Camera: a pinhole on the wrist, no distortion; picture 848 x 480 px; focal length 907.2 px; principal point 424.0 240.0 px. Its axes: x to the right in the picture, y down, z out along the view. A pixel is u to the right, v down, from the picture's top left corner.
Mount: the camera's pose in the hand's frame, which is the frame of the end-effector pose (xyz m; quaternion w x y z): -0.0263 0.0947 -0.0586 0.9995 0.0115 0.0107 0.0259
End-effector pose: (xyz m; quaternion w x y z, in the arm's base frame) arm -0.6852 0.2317 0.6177 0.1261 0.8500 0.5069 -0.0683
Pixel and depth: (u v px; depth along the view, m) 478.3 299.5 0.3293
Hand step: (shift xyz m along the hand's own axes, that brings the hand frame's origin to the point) -0.0005 0.1099 0.2706
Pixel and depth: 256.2 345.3 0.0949
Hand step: -0.0423 0.1027 0.0369
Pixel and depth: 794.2 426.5 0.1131
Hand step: 0.0211 0.1178 0.0540
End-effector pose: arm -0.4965 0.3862 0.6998 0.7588 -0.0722 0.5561 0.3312
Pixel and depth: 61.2 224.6 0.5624
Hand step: -0.2380 0.0608 0.5080
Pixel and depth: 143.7 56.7 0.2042
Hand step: -0.0827 0.0456 0.1458
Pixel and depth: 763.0 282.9 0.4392
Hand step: 0.1461 0.1141 0.3775
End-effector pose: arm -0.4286 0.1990 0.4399 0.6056 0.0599 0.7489 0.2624
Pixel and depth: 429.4 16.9 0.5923
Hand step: -0.0023 -0.0638 0.5299
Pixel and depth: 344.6 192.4 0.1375
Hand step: -0.0349 0.0838 0.0789
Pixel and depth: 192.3 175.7 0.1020
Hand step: -0.0497 0.0838 0.0437
